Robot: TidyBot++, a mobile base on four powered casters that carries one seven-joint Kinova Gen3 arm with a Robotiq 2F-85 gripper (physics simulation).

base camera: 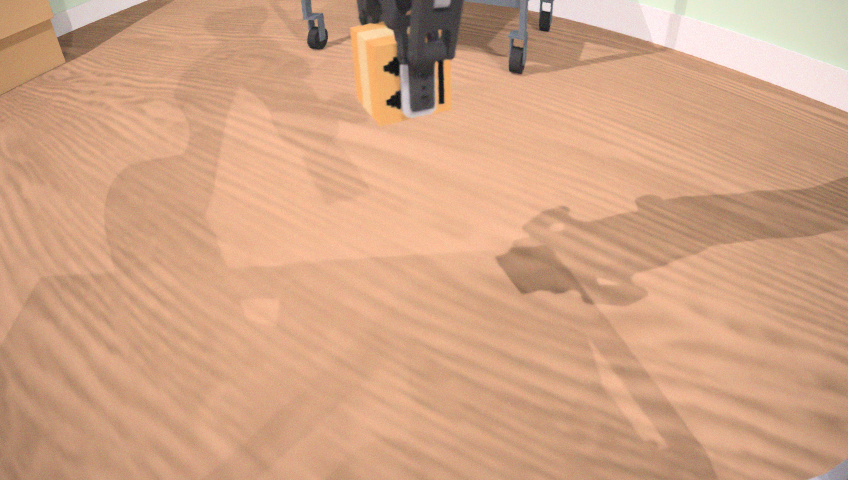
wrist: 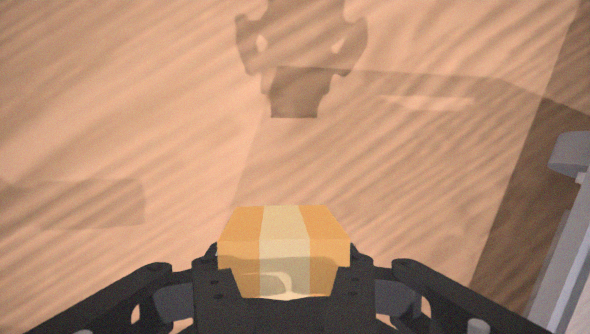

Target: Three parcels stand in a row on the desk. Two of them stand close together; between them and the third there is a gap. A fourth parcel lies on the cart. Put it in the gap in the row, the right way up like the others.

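Places are measured from the arm's base along level axes (x ahead, y left, z up), in millimetres.
Pixels of known places: gripper, fingertip midpoint: [base camera: 403,98] [wrist: 282,248].
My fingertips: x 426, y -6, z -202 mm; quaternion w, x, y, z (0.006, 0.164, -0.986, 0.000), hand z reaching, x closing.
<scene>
Behind a point stands the place of what it marks.
An orange parcel [base camera: 373,77] @(x 399, y 13, z -172 mm) [wrist: 285,247] @(x 433, y -25, z -149 mm) with a pale band is held in my gripper [base camera: 417,86] @(x 426, y -6, z -202 mm) [wrist: 282,248] @(x 426, y -6, z -202 mm), above the floor. The gripper is shut on it and points down. In the base camera view the near finger covers part of the parcel's marked side. Two black arrow-like marks show left of that finger and point left, and an upright black bar shows right of it, so the arrows lie sideways. The far finger is hidden. The cart [base camera: 522,26] @(x 903, y -222, z -296 mm) shows at the top by its legs and casters. The row of parcels and its gap do not show.
A tan wooden piece of furniture [base camera: 26,56] @(x 1343, y 1087, z -327 mm) stands at the left edge of the base camera view. A white skirting board [base camera: 714,54] @(x 1068, y -767, z -376 mm) runs along the green wall. Grey parts, apparently my base [wrist: 562,260] @(x 151, y -46, z -297 mm), show at the wrist view's right edge. Arm shadows fall on the wooden floor [base camera: 416,356] @(x 353, y -5, z -396 mm).
</scene>
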